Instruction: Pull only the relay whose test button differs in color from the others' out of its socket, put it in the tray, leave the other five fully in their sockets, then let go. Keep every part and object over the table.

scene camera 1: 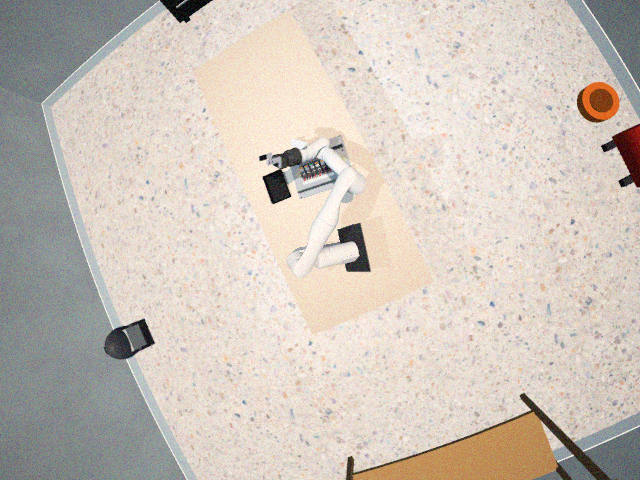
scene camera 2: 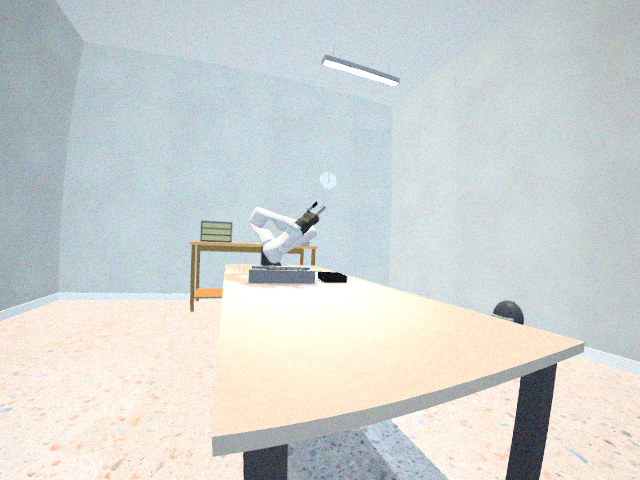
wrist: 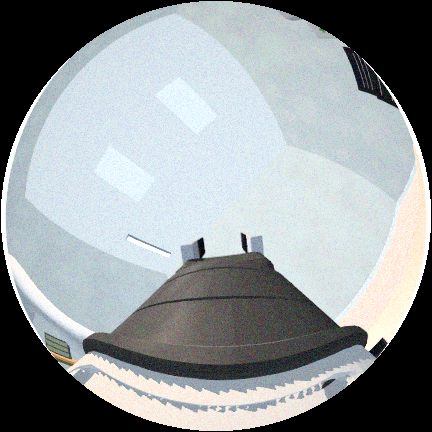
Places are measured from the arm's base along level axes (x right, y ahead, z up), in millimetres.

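Where they show: gripper, fingertip midpoint: point(scene camera 1: 263, 160) point(scene camera 2: 320, 204) point(wrist: 222, 242); arm's base, link origin: point(scene camera 1: 353, 250).
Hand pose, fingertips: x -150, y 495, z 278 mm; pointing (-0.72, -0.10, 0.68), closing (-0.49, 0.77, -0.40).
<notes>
Each offset is from my fingertips to the top centre of the thing. Level surfaces: height alone.
My gripper point(scene camera 1: 265, 159) point(scene camera 2: 318, 206) point(wrist: 222, 242) is open and empty. It is high above the table and points obliquely upward, with wall and ceiling beyond its fingers in the wrist view. The grey relay box point(scene camera 1: 310, 193) point(scene camera 2: 281, 276) stands on the table, partly covered by my arm in scene camera 1. The row of relays @(dx +149, dy -8, dz -321 mm) point(scene camera 1: 314, 169) shows small in it; the test button colors cannot be told apart, and part of the row may be hidden. The black tray @(dx -77, dy +0, dz -355 mm) point(scene camera 1: 277, 187) point(scene camera 2: 332, 277) lies beside the box. No relay can be made out in it.
The table @(dz -391 mm) point(scene camera 1: 258, 77) point(scene camera 2: 361, 335) carries the arm's black base plate point(scene camera 1: 363, 260). My arm's links bend over the relay box. Away from the table are a wooden bench point(scene camera 1: 465, 452) point(scene camera 2: 237, 244), an orange round object point(scene camera 1: 584, 105) and a dark round-topped object point(scene camera 1: 118, 343) point(scene camera 2: 509, 311).
</notes>
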